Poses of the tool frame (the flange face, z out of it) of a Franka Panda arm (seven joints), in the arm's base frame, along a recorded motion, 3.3 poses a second.
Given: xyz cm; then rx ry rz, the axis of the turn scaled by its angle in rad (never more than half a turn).
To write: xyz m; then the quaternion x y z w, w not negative. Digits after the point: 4 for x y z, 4 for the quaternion.
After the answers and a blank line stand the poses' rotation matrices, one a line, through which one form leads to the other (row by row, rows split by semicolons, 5 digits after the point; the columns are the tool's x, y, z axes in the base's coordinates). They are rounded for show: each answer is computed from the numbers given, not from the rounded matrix.
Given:
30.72, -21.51, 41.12, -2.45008, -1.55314, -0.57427
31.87, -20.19, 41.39, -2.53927, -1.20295, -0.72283
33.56, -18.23, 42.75, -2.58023, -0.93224, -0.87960
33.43, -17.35, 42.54, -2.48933, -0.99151, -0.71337
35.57, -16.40, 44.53, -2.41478, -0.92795, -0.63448
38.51, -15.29, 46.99, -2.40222, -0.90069, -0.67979
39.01, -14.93, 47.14, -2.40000, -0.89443, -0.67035
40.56, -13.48, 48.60, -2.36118, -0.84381, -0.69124
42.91, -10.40, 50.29, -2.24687, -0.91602, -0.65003
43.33, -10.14, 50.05, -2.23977, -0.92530, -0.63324
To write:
0.3072, -0.2151, 0.4112, -0.8250, -0.5230, -0.1934, 0.0921
0.3187, -0.2019, 0.4139, -0.8689, -0.4116, -0.2473, 0.1199
0.3356, -0.1823, 0.4275, -0.8880, -0.3208, -0.3027, 0.1299
0.3343, -0.1735, 0.4254, -0.8825, -0.3515, -0.2529, 0.1833
0.3557, -0.1640, 0.4453, -0.8808, -0.3385, -0.2314, 0.2367
0.3851, -0.1529, 0.4699, -0.8784, -0.3293, -0.2486, 0.2414
0.3901, -0.1493, 0.4714, -0.8790, -0.3276, -0.2455, 0.2445
0.4056, -0.1348, 0.4860, -0.8748, -0.3126, -0.2561, 0.2670
0.4291, -0.1040, 0.5029, -0.8505, -0.3467, -0.2461, 0.3096
0.4333, -0.1014, 0.5005, -0.8493, -0.3508, -0.2401, 0.3131

0.37820 0.89852 0.22275; 0.82730 -0.43603 0.35418; 0.41537 0.05033 -0.90826
0.53875 0.77465 0.33116; 0.65606 -0.63238 0.41194; 0.52852 -0.00467 -0.84891
0.61085 0.64846 0.45427; 0.49115 -0.76037 0.42497; 0.62099 -0.03648 -0.78297
0.62495 0.71318 0.31752; 0.52772 -0.68566 0.50138; 0.57528 -0.14578 -0.80486
0.66374 0.70584 0.24745; 0.48670 -0.65879 0.57369; 0.56795 -0.26035 -0.78080
0.65952 0.69852 0.27767; 0.45855 -0.66657 0.58772; 0.59562 -0.26028 -0.75993
0.66483 0.69595 0.27140; 0.45581 -0.66579 0.59073; 0.59181 -0.26903 -0.75986
0.67332 0.68381 0.28114; 0.41024 -0.66189 0.62737; 0.61509 -0.30709 -0.72620
0.63846 0.74218 0.20382; 0.43743 -0.56780 0.69732; 0.63326 -0.35605 -0.68717
0.63851 0.74626 0.18815; 0.44558 -0.55778 0.70024; 0.62751 -0.36327 -0.68867

